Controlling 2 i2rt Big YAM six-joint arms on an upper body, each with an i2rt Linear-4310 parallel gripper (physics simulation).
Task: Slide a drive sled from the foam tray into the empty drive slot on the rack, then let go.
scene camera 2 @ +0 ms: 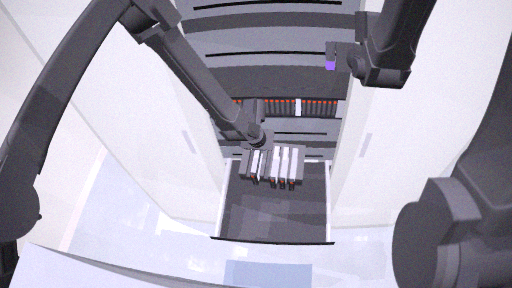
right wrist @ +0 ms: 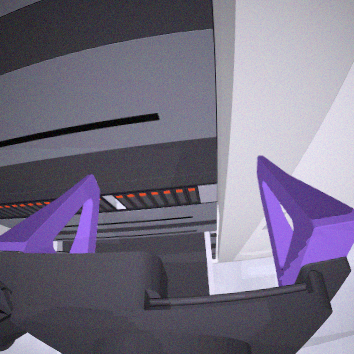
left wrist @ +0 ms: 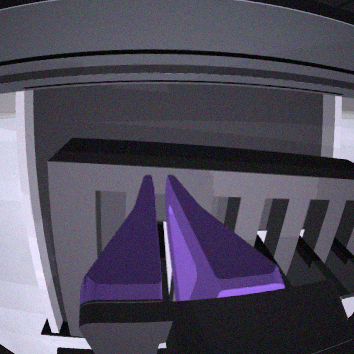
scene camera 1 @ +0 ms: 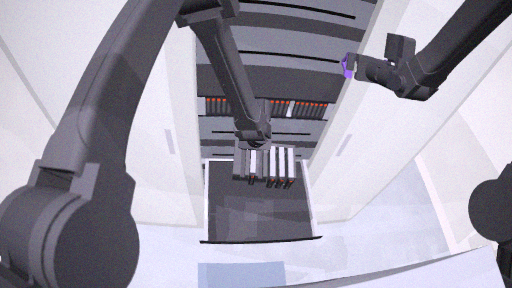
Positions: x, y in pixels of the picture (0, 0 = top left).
My right gripper shows in scene camera 2, in the right wrist view (173, 172) and in scene camera 1; in the left wrist view it is out of frame. One and the same spot on a dark shelf: (left wrist: 281, 120) is (scene camera 2: 308, 172). One and the same spot on my right gripper: (scene camera 2: 330, 45) is (scene camera 1: 352, 56).
